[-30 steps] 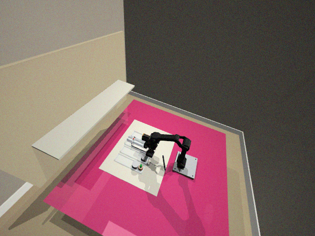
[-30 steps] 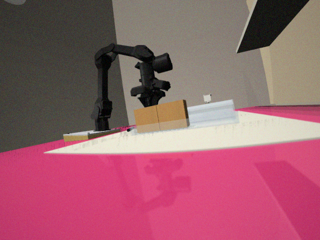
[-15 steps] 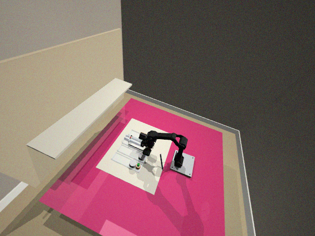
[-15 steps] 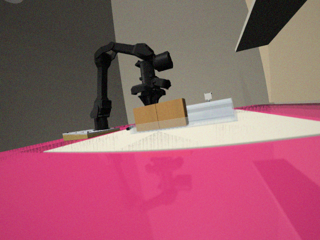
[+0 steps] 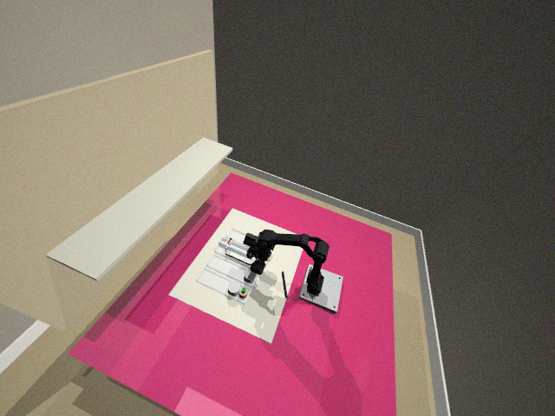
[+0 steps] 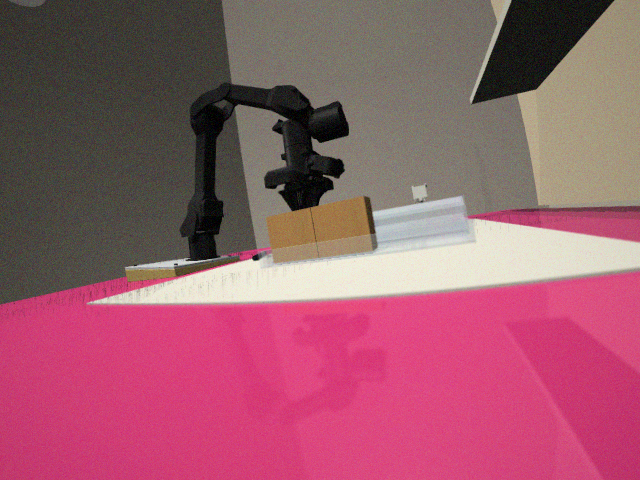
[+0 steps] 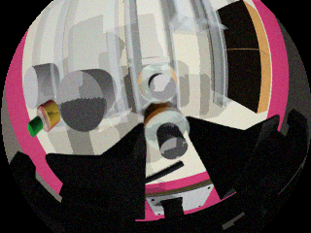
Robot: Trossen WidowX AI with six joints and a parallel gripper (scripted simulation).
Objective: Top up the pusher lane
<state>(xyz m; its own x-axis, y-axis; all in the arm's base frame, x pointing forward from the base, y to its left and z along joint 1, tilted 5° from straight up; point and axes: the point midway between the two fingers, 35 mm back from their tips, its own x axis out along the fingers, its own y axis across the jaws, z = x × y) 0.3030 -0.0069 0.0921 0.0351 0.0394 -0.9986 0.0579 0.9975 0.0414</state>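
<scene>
Now: gripper tip 16 cm short of the lane rack, 3 cm to the left of it and 4 cm above it. From my gripper tip the other things lie so: black stick (15 cm behind, 3 cm to the left, 5 cm below).
</scene>
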